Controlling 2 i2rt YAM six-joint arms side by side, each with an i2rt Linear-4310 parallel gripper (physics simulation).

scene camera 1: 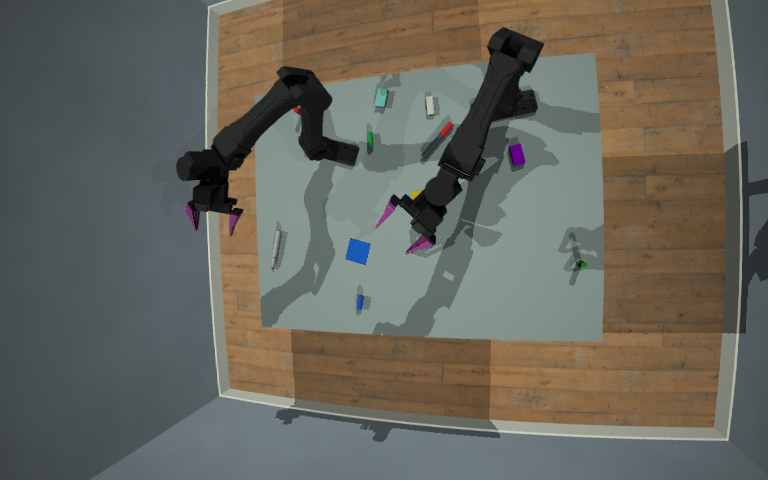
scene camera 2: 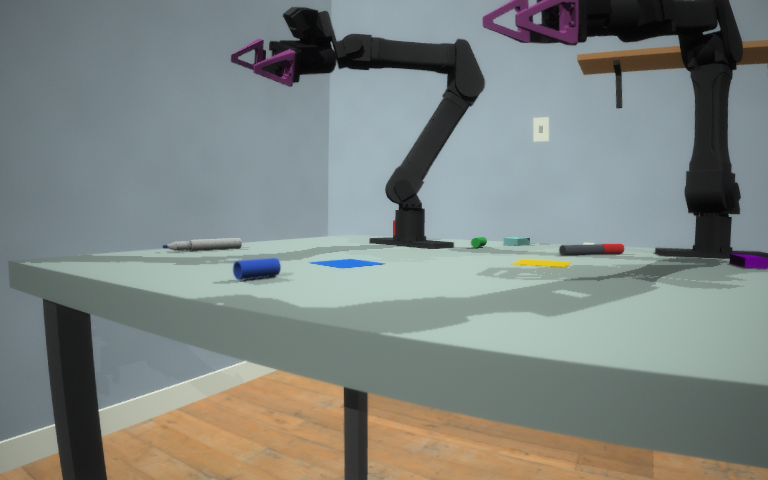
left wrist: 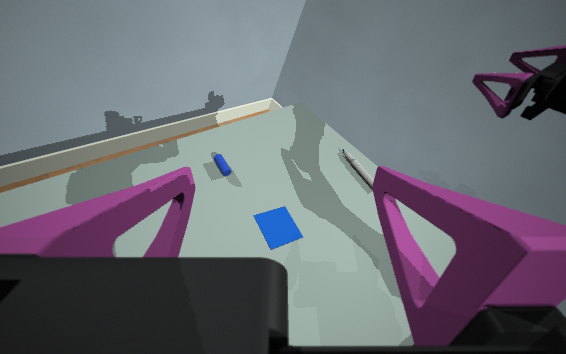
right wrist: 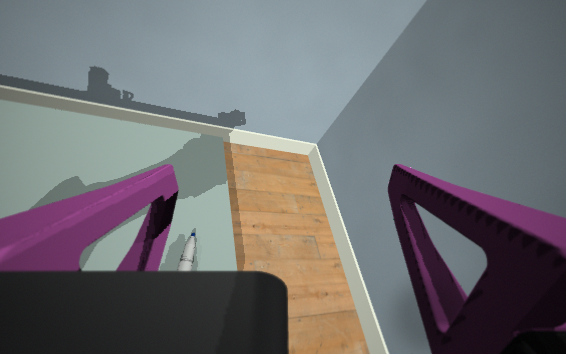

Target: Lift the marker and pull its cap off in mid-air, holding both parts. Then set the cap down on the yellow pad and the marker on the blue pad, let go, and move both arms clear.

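Seen in the pictures: left gripper, fingertip midpoint: [scene camera 1: 391, 240] [scene camera 2: 498, 21] [left wrist: 283, 176]; right gripper, fingertip midpoint: [scene camera 1: 213, 233] [scene camera 2: 241, 63] [left wrist: 493, 66] [right wrist: 283, 176]; left arm's base, origin of the base link: [scene camera 1: 503, 107] [scene camera 2: 711, 256]; right arm's base, origin of the base link: [scene camera 1: 331, 150] [scene camera 2: 409, 244].
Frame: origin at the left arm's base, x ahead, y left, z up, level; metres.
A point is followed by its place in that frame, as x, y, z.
Observation:
The marker [scene camera 1: 433, 145] {0.074, -0.241, 0.017} [scene camera 2: 583, 249] {0.084, -0.243, 0.010}, dark grey with a red cap [scene camera 1: 446, 129] {0.033, -0.190, 0.019} [scene camera 2: 613, 248] {0.040, -0.187, 0.011}, lies on the table beside the left arm. The yellow pad [scene camera 1: 417, 194] {0.217, -0.324, 0.000} [scene camera 2: 542, 263] {0.254, -0.308, 0.001} lies flat, partly hidden by the left arm in scene camera 1. The blue pad [scene camera 1: 357, 251] {0.368, -0.566, 0.001} [scene camera 2: 346, 263] {0.373, -0.563, 0.001} [left wrist: 278, 227] {0.367, -0.563, 0.001} lies flat and bare. My left gripper [scene camera 1: 391, 240] {0.351, -0.362, 0.321} [scene camera 2: 501, 21] {0.351, -0.362, 0.321} [left wrist: 283, 176] {0.351, -0.362, 0.321} is open and empty, high above the table. My right gripper [scene camera 1: 214, 232] {0.243, -0.852, 0.352} [scene camera 2: 244, 63] {0.243, -0.852, 0.352} [right wrist: 283, 176] {0.243, -0.852, 0.352} is open and empty, raised past the table's left edge in scene camera 1.
A whitish pen [scene camera 1: 276, 246] {0.297, -0.872, 0.017} [right wrist: 187, 252] {0.346, -0.896, 0.017} with a blue tip and a hollow blue cylinder [scene camera 1: 360, 302] {0.543, -0.582, 0.020} [scene camera 2: 257, 268] {0.552, -0.580, 0.013} lie on the table [scene camera 1: 538, 305] {0.636, -0.007, 0.000}. Green pieces [scene camera 1: 369, 139] {0.003, -0.447, 0.020} [scene camera 1: 581, 263] {0.519, 0.128, 0.047}, a teal block [scene camera 1: 381, 97] {-0.131, -0.381, 0.015}, a white block [scene camera 1: 429, 105] {-0.061, -0.229, 0.012} and a purple block [scene camera 1: 516, 153] {0.156, 0.007, 0.015} also stand there.

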